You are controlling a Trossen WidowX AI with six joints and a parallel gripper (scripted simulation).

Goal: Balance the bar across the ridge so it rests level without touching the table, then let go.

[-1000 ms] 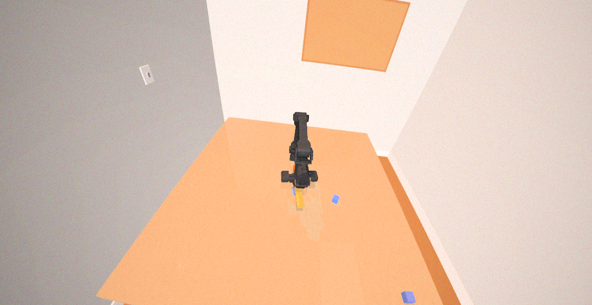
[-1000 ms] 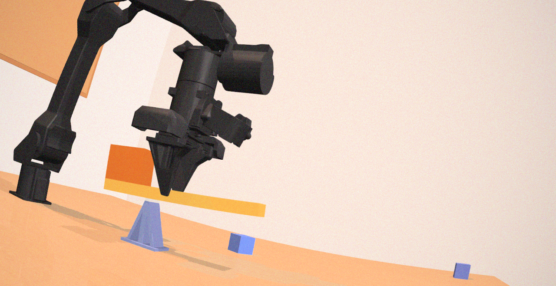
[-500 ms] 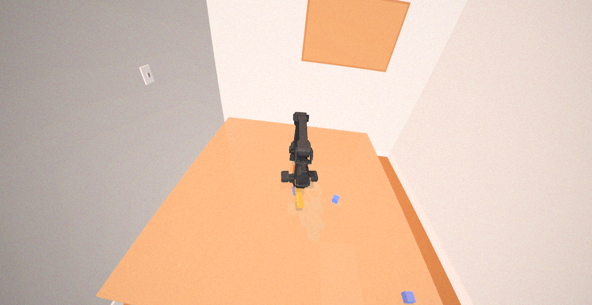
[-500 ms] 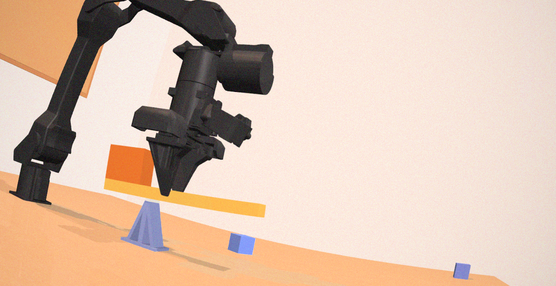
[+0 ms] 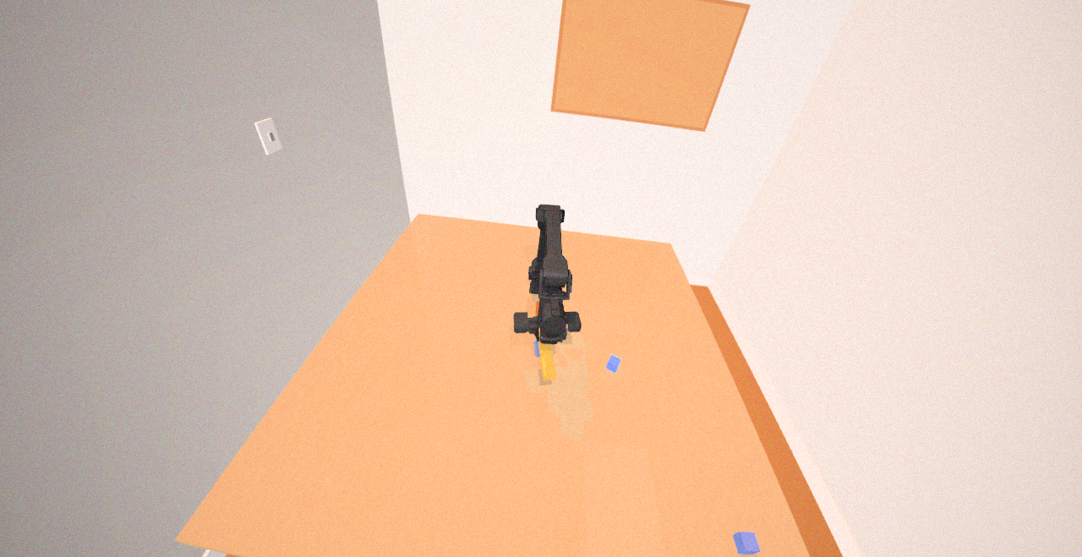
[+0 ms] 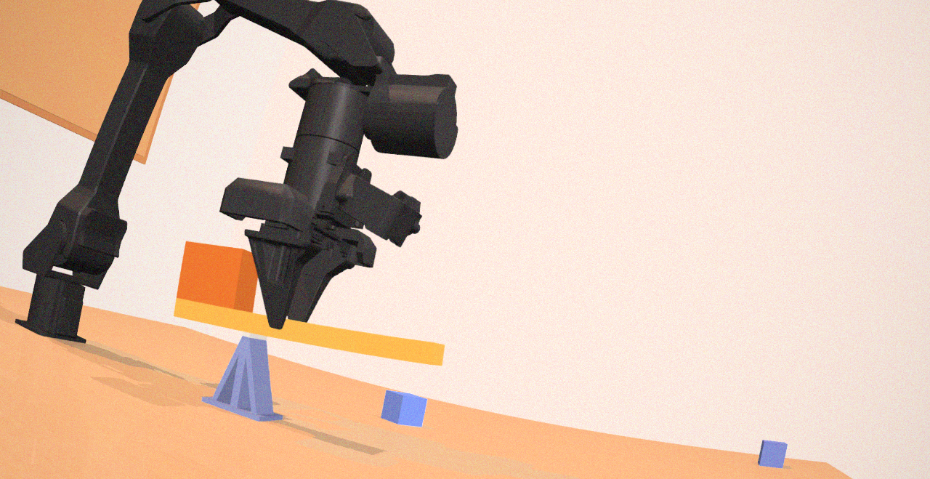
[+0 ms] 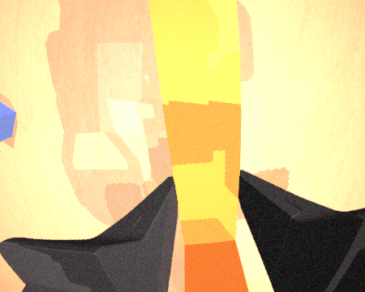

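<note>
My gripper tip is now 30 mm past the blue ridge and 40 mm above it. The rest, counted from my gripper tip: blue cube 10 mm ahead, 220 mm to the left, 60 mm below.
</note>
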